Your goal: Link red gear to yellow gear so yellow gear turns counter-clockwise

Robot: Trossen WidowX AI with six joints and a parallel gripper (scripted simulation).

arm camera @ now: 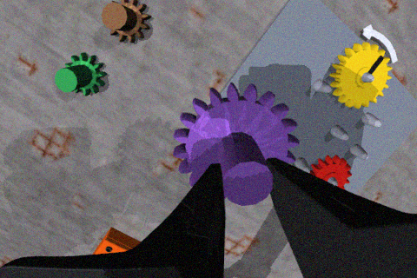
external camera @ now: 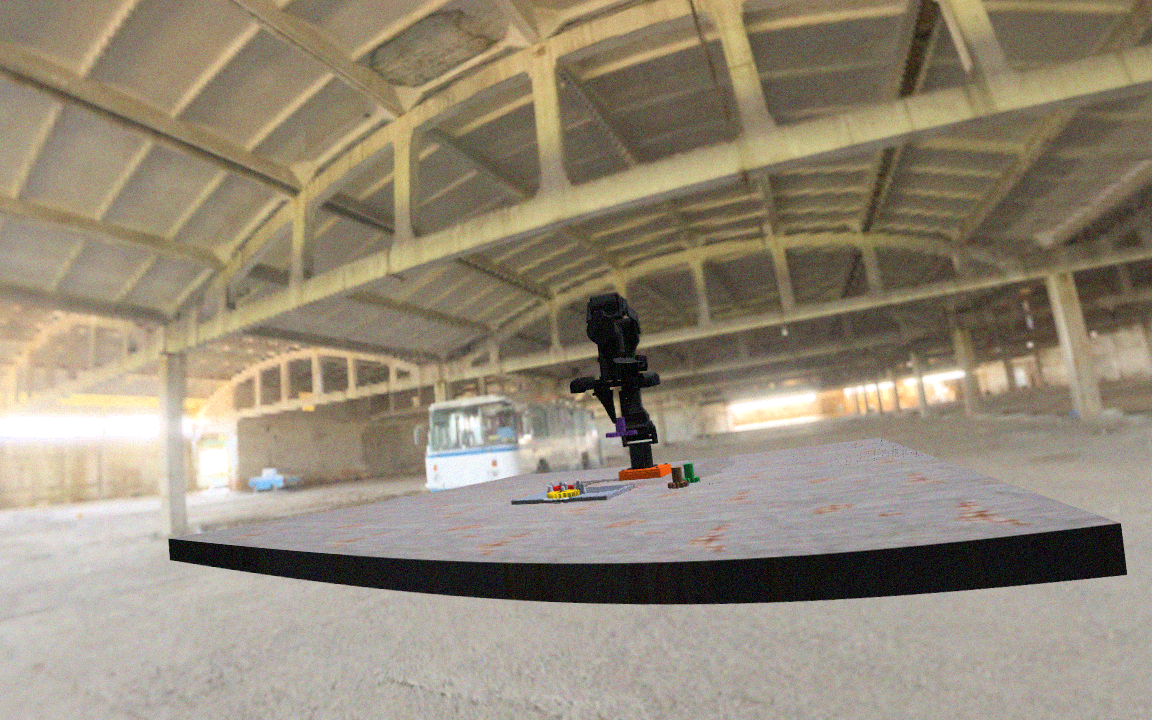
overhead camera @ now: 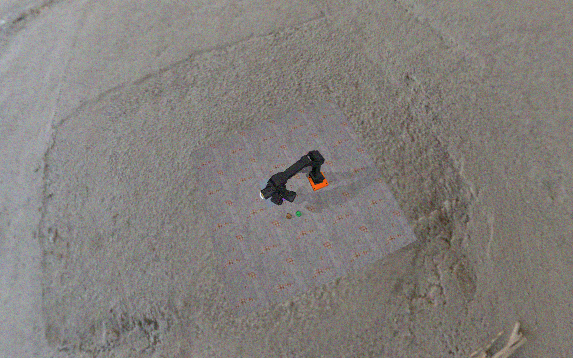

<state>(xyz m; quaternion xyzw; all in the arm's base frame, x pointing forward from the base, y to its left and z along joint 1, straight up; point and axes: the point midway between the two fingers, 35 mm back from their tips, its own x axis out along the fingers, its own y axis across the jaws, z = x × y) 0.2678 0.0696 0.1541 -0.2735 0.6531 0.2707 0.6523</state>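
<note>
Right now the red gear is 1 cm ahead of my gripper tip, 15 cm to the right of it and 13 cm below it. Round my gripper tip: purple gear (1 cm below); then brown gear (11 cm to the left, 13 cm below); then green gear (7 cm behind, 12 cm to the left, 13 cm below).
</note>
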